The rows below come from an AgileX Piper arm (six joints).
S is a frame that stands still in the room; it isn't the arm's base.
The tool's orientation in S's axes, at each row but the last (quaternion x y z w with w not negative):
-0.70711, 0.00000, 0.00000, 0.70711
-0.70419, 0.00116, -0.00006, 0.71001
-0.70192, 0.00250, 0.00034, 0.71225
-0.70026, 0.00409, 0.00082, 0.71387
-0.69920, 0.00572, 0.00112, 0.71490
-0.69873, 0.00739, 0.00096, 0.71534
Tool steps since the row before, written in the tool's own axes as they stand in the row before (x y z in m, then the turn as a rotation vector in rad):
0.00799, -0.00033, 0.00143, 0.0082, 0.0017, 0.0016
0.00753, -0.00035, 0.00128, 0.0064, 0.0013, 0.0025
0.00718, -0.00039, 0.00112, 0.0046, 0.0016, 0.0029
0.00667, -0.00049, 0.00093, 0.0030, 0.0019, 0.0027
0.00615, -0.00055, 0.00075, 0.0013, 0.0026, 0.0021
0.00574, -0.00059, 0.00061, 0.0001, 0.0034, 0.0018
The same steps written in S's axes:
0.00799, 0.00143, 0.00033, 0.0082, 0.0016, -0.0017
0.00753, 0.00126, 0.00035, 0.0064, 0.0025, -0.0013
0.00718, 0.00109, 0.00038, 0.0046, 0.0029, -0.0016
0.00668, 0.00089, 0.00046, 0.0030, 0.0027, -0.0019
0.00616, 0.00070, 0.00051, 0.0013, 0.0021, -0.0026
0.00575, 0.00054, 0.00054, 0.0001, 0.0019, -0.0034

